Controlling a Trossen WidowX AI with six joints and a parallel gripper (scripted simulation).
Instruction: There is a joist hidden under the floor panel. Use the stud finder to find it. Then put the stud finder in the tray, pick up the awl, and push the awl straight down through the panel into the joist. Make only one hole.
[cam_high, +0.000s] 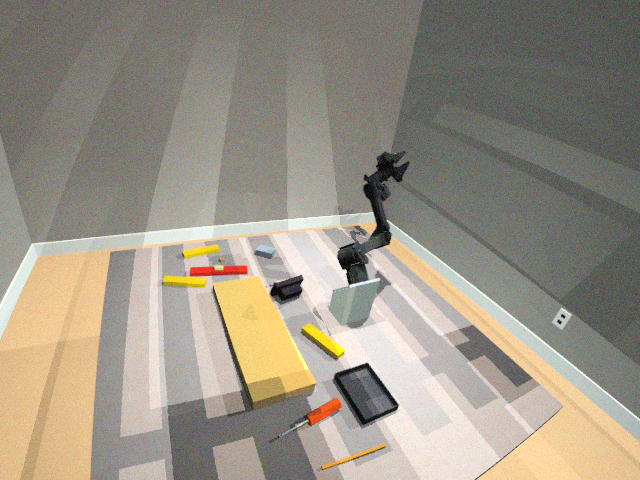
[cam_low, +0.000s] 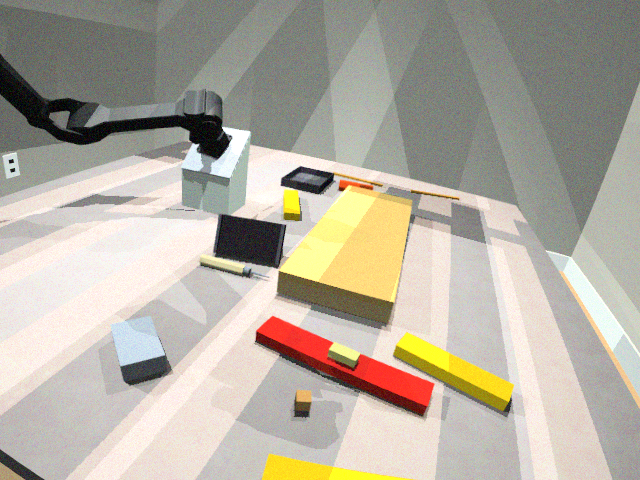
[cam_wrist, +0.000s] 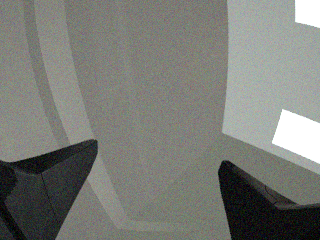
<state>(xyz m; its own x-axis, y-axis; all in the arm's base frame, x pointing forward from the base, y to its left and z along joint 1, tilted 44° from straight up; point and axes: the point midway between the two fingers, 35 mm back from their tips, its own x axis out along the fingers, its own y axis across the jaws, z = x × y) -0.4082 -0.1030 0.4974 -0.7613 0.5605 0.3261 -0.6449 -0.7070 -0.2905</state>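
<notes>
The stud finder is 58 cm ahead of my gripper tip, 27 cm to the left of it and 47 cm below it. Round my gripper tip: awl: 62 cm ahead, 18 cm to the left, 49 cm below; small brown cube: 82 cm ahead, 2 cm to the right, 49 cm below; grey-blue block: 62 cm ahead, 5 cm to the right, 48 cm below.
</notes>
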